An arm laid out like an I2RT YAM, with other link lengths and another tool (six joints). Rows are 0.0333 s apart.
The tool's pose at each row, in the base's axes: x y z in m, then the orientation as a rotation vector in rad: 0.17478, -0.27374, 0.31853, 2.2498, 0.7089, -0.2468; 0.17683, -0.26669, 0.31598, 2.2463, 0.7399, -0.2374; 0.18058, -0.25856, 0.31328, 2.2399, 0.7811, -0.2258; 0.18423, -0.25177, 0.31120, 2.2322, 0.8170, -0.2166; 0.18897, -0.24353, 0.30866, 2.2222, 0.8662, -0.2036; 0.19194, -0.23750, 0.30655, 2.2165, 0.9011, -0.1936; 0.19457, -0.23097, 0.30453, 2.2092, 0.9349, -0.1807; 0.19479, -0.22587, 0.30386, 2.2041, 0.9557, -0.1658; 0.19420, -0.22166, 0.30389, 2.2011, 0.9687, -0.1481
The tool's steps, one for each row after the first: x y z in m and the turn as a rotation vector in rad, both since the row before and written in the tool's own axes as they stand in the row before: 0.00558, -0.00438, -0.00317, -0.0019, 0.0164, -0.0197; 0.00764, -0.00397, -0.00365, -0.0034, 0.0208, -0.0267; 0.00687, -0.00272, -0.00302, -0.0042, 0.0170, -0.0239; 0.00873, -0.00291, -0.00349, -0.0047, 0.0239, -0.0325; 0.00623, -0.00237, -0.00228, -0.0019, 0.0180, -0.0225; 0.00631, -0.00264, -0.00262, -0.0041, 0.0191, -0.0212; 0.00333, -0.00267, -0.00288, -0.0051, 0.0161, -0.0112; 0.00204, -0.00236, -0.00289, -0.0057, 0.0156, -0.0046
